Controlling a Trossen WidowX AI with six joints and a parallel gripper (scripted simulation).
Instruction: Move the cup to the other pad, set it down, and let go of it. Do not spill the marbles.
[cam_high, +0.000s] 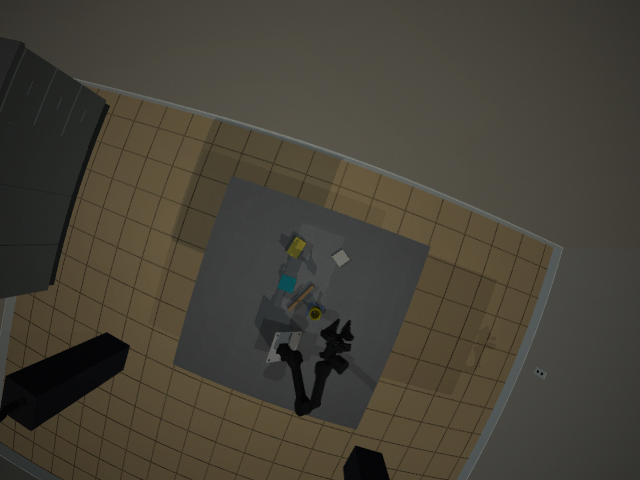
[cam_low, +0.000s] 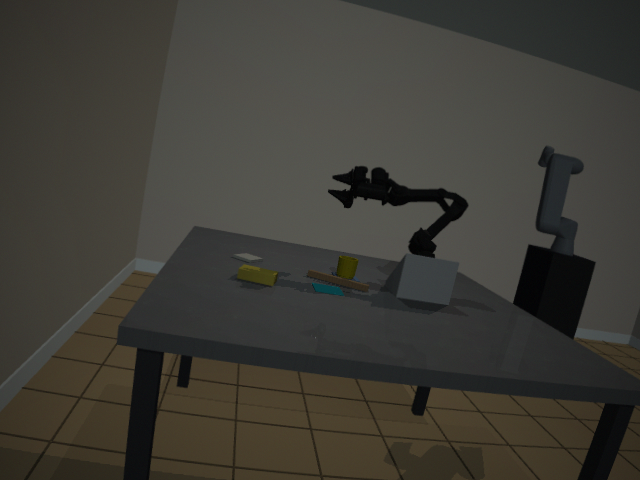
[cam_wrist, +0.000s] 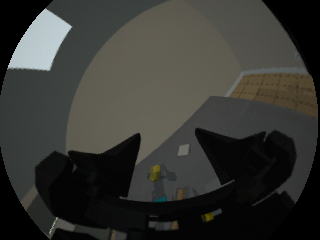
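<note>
Right now the yellow cup is 11 cm behind my gripper tip, 11 cm to the left of it and 28 cm below it. From my gripper tip the other things lie so: brown wooden bar: 7 cm behind, 22 cm to the left, 31 cm below; teal pad: 2 cm behind, 33 cm to the left, 32 cm below.
</note>
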